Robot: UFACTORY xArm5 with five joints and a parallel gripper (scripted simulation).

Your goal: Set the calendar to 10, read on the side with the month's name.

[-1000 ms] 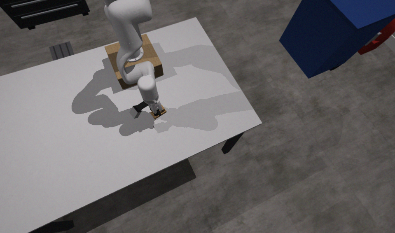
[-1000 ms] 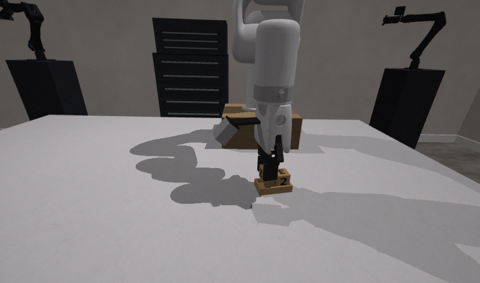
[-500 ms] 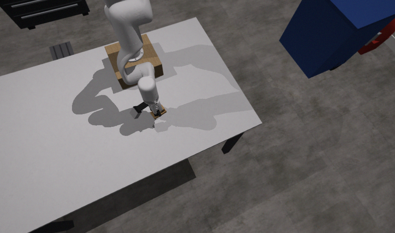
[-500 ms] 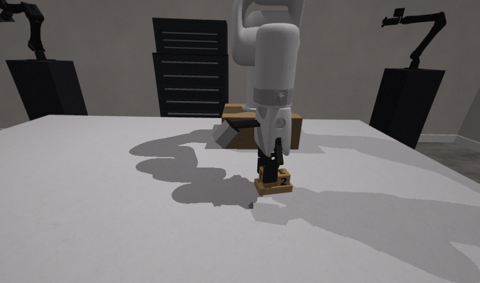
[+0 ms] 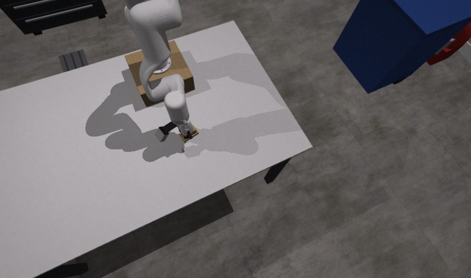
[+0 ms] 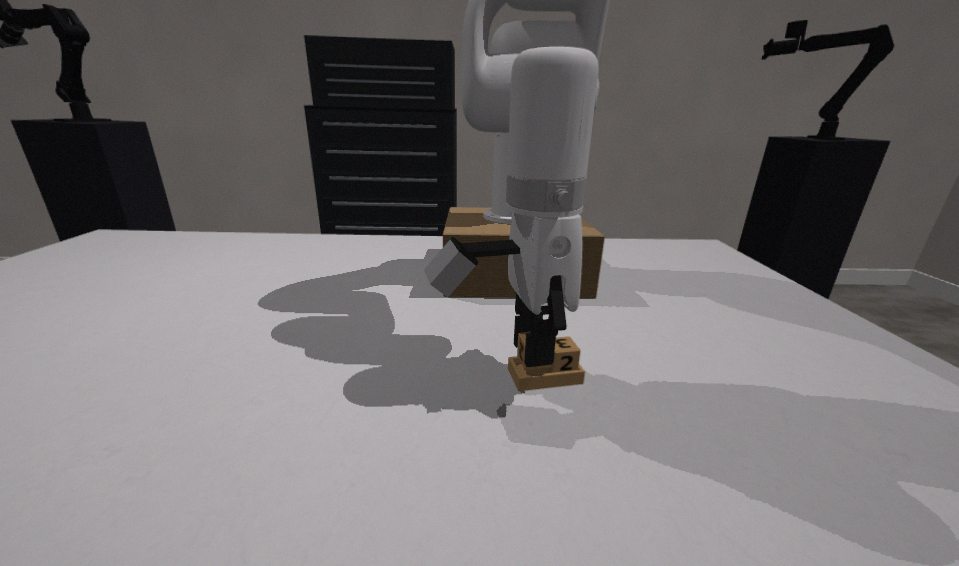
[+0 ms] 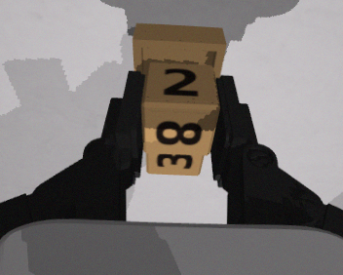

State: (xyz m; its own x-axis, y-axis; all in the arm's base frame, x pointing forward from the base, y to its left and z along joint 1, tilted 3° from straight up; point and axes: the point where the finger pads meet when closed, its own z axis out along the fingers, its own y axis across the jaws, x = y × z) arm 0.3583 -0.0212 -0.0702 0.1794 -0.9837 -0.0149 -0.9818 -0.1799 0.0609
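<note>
The wooden calendar tray is 40 mm below my hand and 20 mm to the left of it.
</note>
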